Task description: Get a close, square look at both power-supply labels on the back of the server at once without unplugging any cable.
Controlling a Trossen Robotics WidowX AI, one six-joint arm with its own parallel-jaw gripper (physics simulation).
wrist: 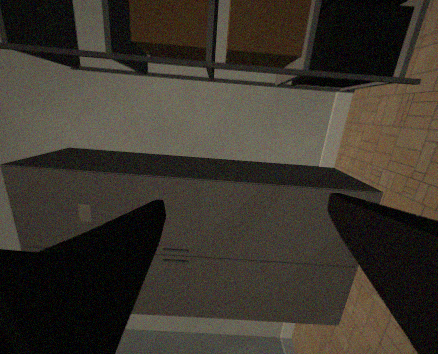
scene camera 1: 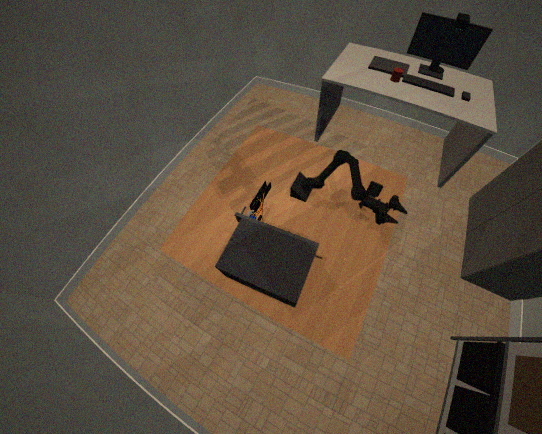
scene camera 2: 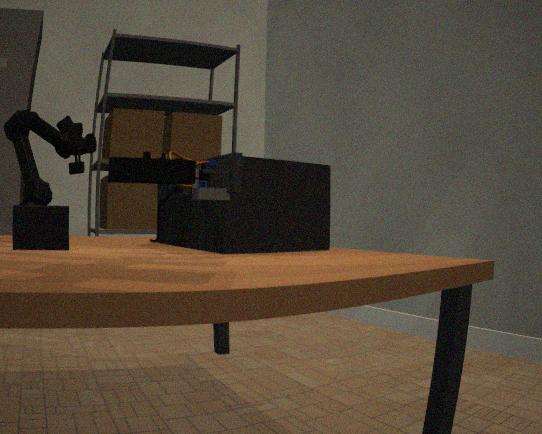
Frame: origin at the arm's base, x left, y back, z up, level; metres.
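Where they show: gripper, fingertip midpoint: (wrist: 244,204) (scene camera 1: 402,218); arm's base, link origin: (scene camera 1: 304,184) (scene camera 2: 32,227).
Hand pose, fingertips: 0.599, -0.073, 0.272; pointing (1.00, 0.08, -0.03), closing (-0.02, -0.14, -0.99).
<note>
Each offset is from my fingertips to the top centre of the thing, as dx, dy, dz. "spot": to the spot under its first point. Level surfaces: height alone.
The server (scene camera 1: 270,260) (scene camera 2: 280,205) is a large dark box on the wooden table @(dz -0.323) (scene camera 1: 350,300) (scene camera 2: 380,267). A black cable arm (scene camera 1: 260,197) (scene camera 2: 150,170) sticks out from one end, with orange cables @(spot: -0.682, -0.297, -0.128) (scene camera 1: 260,206) and blue connectors @(spot: -0.677, -0.389, -0.113) (scene camera 2: 213,162) beside it. No power-supply label can be made out in the scene views, and the server does not show in the wrist view. My gripper (scene camera 1: 401,217) (wrist: 244,204) is open, its fingers wide apart and empty. It is raised near the table's right edge in scene camera 1, apart from the server and pointing away from it.
The wrist view faces a grey cabinet (wrist: 250,225) (scene camera 1: 500,225) and a shelf rack (wrist: 175,62) (scene camera 2: 236,100) with brown boxes (wrist: 170,22) (scene camera 2: 137,132). A white desk (scene camera 1: 355,65) bears a monitor (scene camera 1: 447,40) and a red mug (scene camera 1: 397,75). A thin piece @(spot: -0.257, -0.300, -0.315) (scene camera 1: 319,257) juts from the server's side.
</note>
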